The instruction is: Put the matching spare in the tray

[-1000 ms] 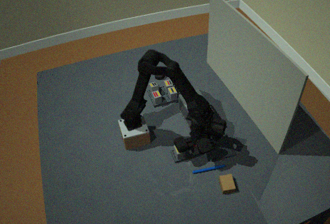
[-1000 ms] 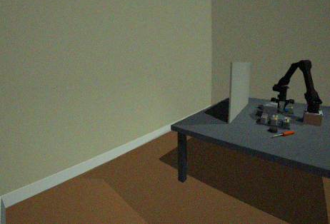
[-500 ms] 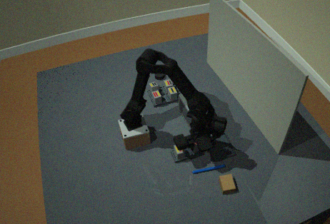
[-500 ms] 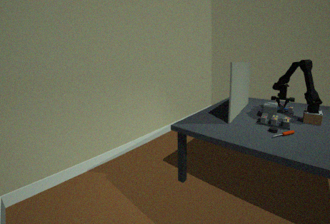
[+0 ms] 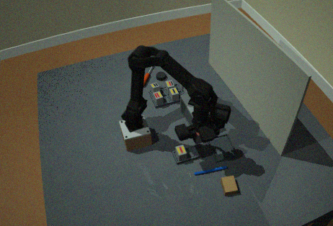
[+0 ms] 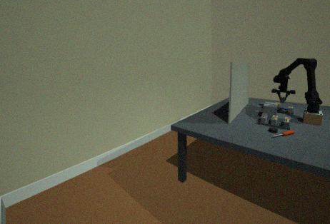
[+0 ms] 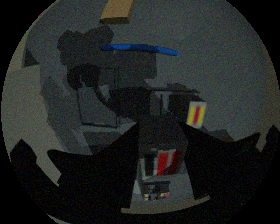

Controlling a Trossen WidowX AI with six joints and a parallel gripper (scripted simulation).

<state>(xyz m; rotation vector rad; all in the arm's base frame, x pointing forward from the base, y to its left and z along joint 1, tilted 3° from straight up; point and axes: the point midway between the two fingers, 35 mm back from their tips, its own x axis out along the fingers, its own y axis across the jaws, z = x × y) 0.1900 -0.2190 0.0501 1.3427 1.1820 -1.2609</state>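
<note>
My gripper tip is 10 cm to the left of the blue marker pen and 10 cm above it. From my gripper tip the other things lie so: white wall panel (35 cm ahead, 16 cm to the left, 12 cm above); tan cardboard box (3 cm ahead, 20 cm to the right, 9 cm below).
</note>
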